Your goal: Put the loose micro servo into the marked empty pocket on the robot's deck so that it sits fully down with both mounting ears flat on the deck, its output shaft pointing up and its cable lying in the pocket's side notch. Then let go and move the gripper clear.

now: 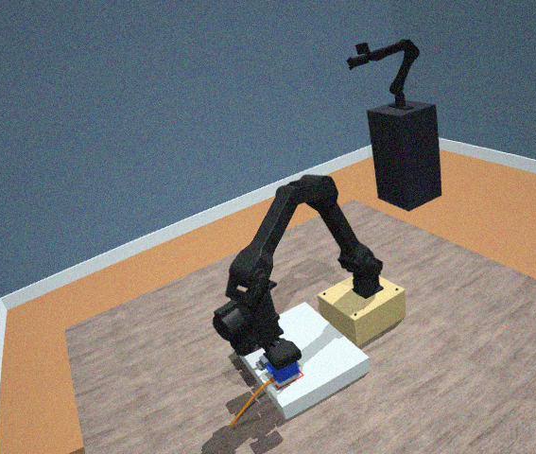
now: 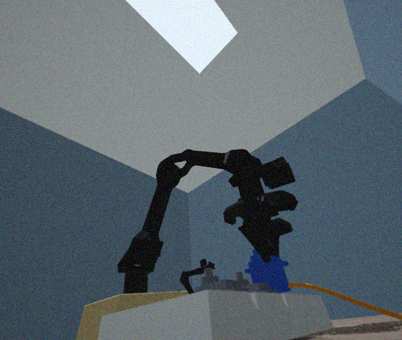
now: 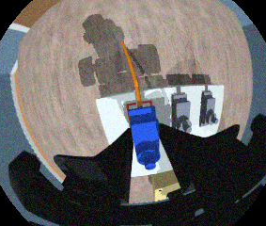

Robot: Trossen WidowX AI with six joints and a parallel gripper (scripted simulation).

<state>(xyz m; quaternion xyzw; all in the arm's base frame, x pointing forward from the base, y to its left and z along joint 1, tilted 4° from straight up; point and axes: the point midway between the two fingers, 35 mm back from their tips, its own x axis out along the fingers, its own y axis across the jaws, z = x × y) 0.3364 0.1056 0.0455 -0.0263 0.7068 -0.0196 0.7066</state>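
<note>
My gripper tip is 120 mm past the white deck, 80 mm to the left of it and 80 mm above it.
</note>
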